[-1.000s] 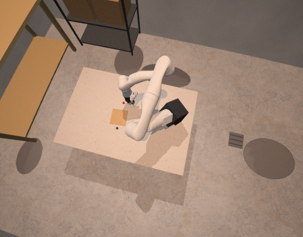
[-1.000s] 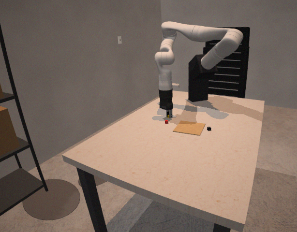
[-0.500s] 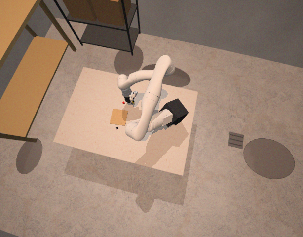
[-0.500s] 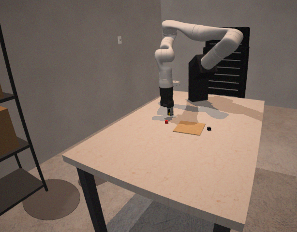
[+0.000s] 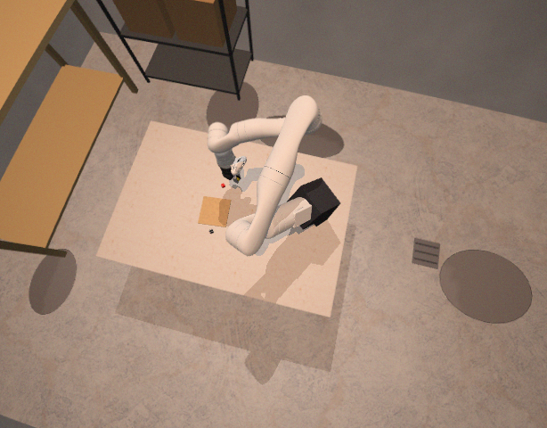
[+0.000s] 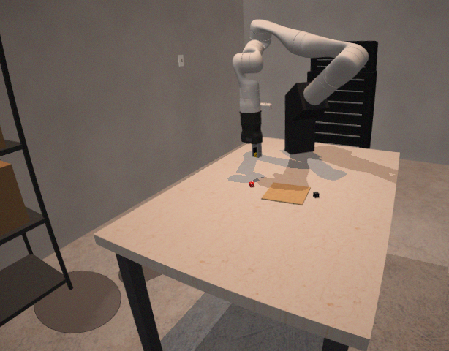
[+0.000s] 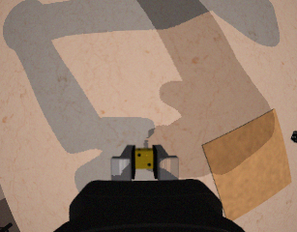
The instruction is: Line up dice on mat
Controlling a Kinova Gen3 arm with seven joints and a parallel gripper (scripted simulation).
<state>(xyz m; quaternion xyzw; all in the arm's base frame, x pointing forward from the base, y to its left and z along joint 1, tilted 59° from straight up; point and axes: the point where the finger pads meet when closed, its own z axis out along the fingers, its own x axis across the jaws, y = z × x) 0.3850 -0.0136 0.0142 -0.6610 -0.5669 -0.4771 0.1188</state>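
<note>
The tan mat lies 180 mm to the left of my hand, 100 mm below it and 20 mm ahead of it. The rest, counted from my hand: black die: 260 mm to the left, 100 mm below, 30 mm behind; then yellow die: 10 mm below; then red die: 100 mm below, 70 mm ahead, 50 mm to the left.
</note>
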